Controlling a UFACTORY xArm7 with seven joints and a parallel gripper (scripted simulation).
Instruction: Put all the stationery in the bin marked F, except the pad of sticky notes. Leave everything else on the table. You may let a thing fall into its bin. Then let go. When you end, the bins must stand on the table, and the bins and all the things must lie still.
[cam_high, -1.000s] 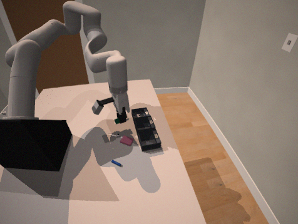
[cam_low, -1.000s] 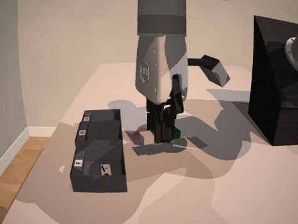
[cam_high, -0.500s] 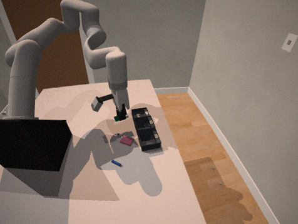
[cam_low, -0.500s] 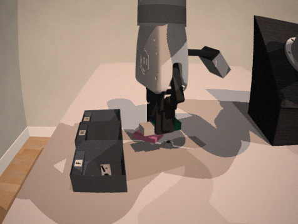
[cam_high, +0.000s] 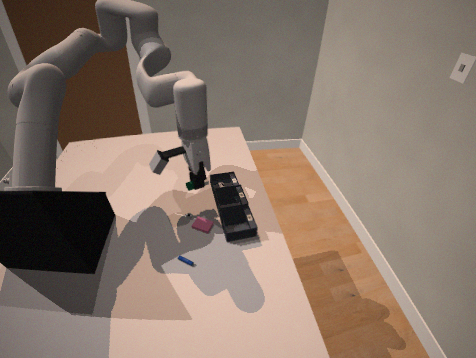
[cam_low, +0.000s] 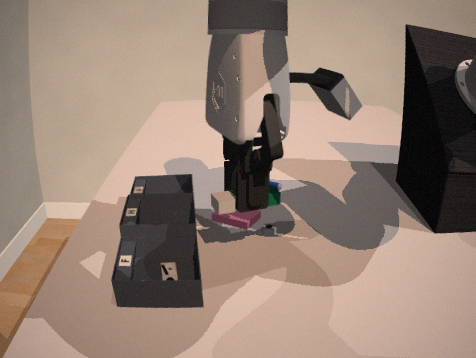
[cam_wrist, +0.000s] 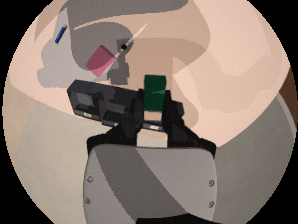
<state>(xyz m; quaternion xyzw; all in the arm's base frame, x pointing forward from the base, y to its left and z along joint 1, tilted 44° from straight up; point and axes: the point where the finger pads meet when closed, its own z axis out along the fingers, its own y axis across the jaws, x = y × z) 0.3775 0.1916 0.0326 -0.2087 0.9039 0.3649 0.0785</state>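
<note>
My hand is 70 mm short of the silver pencil sharpener, 70 mm above it and 60 mm to the right of it. From my hand the other things lie so: pink sticky-note pad: 100 mm to the right, 80 mm below, 20 mm ahead; then small grey nut: 80 mm below, 70 mm to the right, 30 mm behind; then green-and-white eraser: 20 mm below, 10 mm ahead.
</note>
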